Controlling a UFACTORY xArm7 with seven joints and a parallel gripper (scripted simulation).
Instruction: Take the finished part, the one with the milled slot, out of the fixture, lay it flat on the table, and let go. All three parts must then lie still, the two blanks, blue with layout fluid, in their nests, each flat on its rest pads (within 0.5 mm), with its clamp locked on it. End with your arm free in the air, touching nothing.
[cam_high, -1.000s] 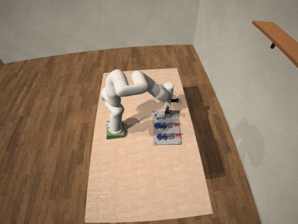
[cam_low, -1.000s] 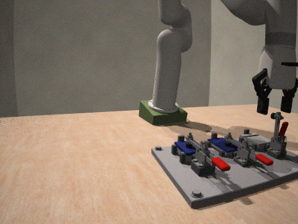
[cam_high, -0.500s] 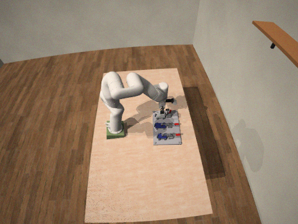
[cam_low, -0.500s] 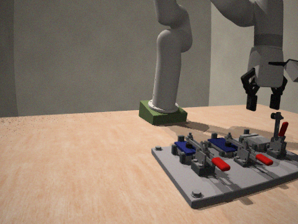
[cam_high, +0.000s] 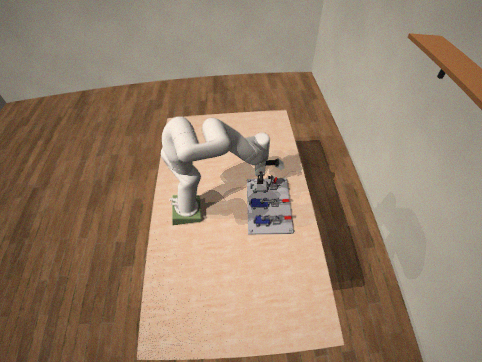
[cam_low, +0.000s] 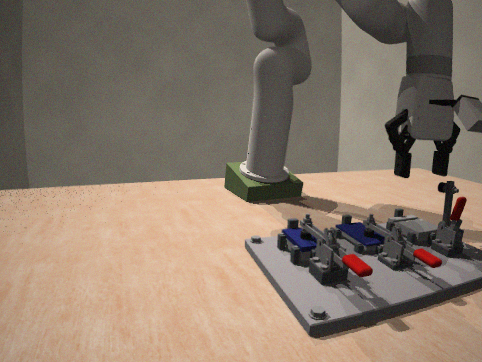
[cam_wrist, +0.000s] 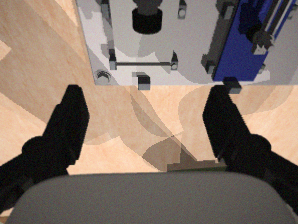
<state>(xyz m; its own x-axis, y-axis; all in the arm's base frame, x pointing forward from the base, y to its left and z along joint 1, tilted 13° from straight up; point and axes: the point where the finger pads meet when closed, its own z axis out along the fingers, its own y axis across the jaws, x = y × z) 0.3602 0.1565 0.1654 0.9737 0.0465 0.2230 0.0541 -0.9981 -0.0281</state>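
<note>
Right now my hand is 1 cm past the grey finished part and 10 cm above it. Also, from my hand: blue blank (11 cm to the right, 10 cm below); then grey fixture plate (5 cm ahead, 11 cm to the right, 12 cm below).
</note>
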